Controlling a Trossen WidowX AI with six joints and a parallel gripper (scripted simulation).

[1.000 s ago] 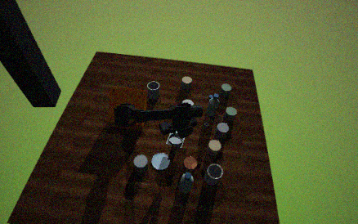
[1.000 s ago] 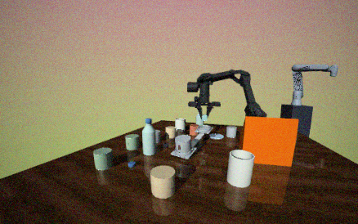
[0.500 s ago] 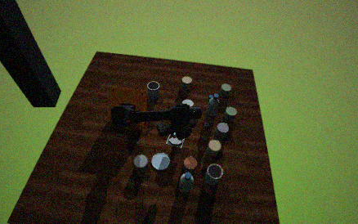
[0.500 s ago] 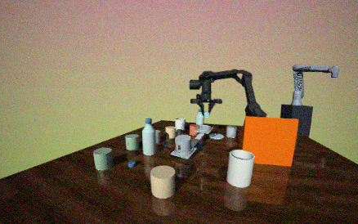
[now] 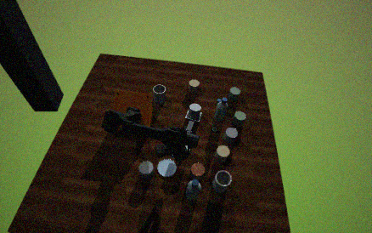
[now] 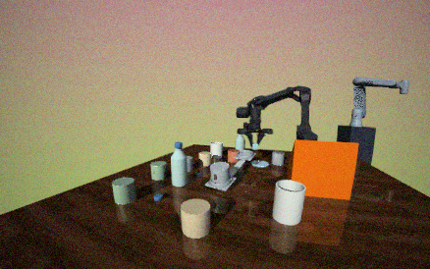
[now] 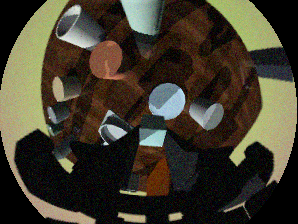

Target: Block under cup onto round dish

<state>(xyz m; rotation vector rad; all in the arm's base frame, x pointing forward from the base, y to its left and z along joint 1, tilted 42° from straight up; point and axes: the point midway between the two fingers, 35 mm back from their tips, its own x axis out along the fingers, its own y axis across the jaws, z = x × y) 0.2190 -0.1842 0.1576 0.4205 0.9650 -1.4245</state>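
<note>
The round dish lies 40 mm behind my gripper tip, 30 mm to the right of it and 100 mm below it. From my gripper tip the other things lie so: pale blue block (10 mm above); then balance (90 mm ahead, 180 mm to the left, 60 mm below); then orange cylinder (130 mm ahead, 60 mm to the right, 70 mm below).
</note>
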